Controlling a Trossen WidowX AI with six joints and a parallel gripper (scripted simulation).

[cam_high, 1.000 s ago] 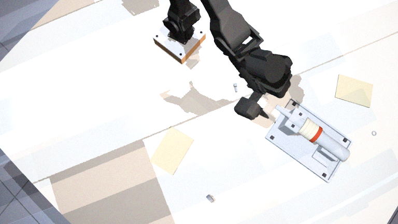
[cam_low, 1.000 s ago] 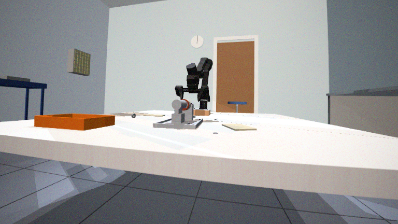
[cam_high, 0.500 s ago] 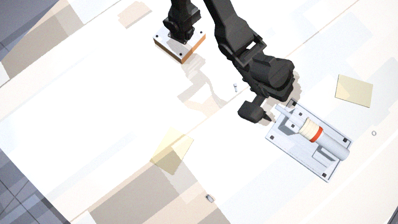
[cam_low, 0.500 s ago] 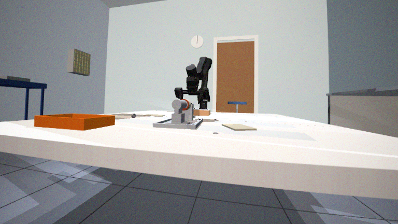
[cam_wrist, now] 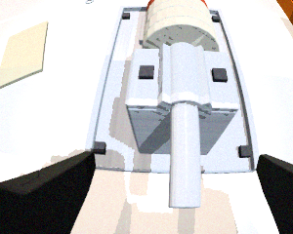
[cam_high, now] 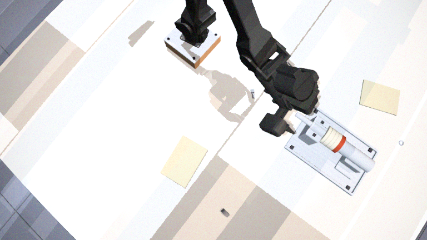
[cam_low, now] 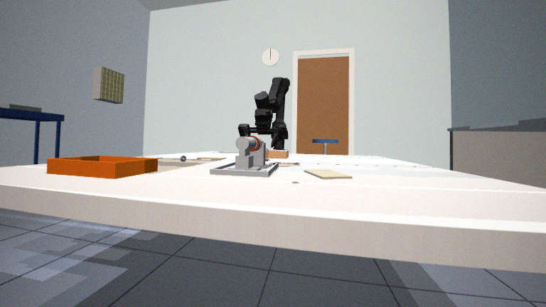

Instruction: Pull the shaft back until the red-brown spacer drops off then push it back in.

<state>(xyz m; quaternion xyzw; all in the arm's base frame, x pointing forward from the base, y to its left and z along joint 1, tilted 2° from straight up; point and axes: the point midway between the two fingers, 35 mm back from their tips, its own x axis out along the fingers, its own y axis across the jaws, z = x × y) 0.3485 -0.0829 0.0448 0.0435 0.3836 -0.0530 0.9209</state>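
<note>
The grey shaft lies 50 mm ahead of my gripper tip, 10 mm to the right of it and 10 mm above it. Also, from my gripper tip: orange tray: 370 mm to the right, 240 mm ahead, 60 mm below; then red-brown spacer: 110 mm ahead, 20 mm to the right, 10 mm above.
</note>
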